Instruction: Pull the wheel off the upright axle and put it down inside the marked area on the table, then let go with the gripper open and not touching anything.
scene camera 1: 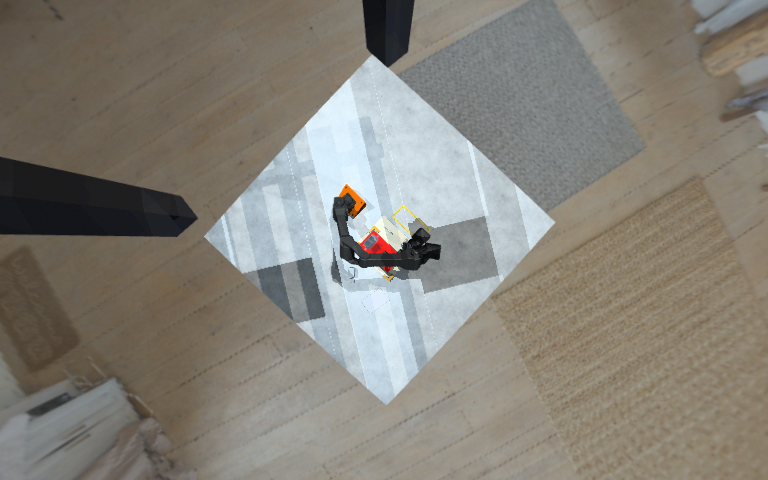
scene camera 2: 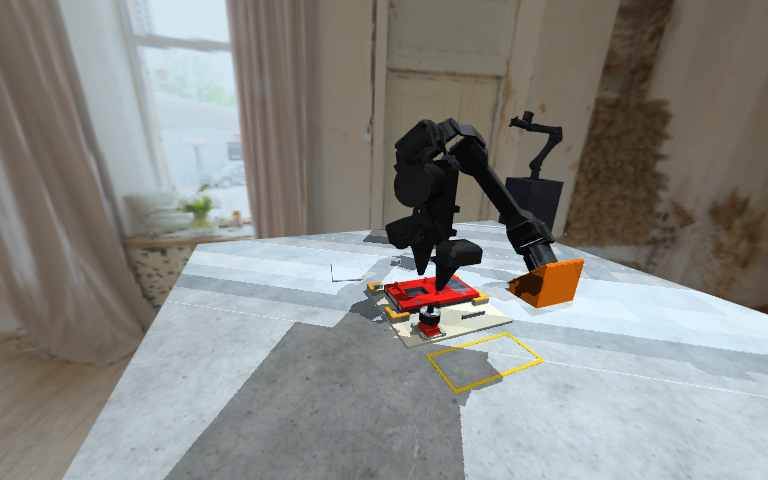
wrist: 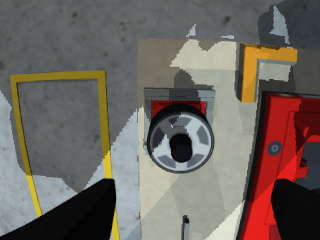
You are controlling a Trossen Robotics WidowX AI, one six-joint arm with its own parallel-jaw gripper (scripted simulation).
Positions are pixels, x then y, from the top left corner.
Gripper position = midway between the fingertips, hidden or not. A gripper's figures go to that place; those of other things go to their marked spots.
My gripper (scene camera 2: 429, 282): 0.53 m from the lens. A red chassis plate (scene camera 2: 409, 296) is 0.67 m from the lens.
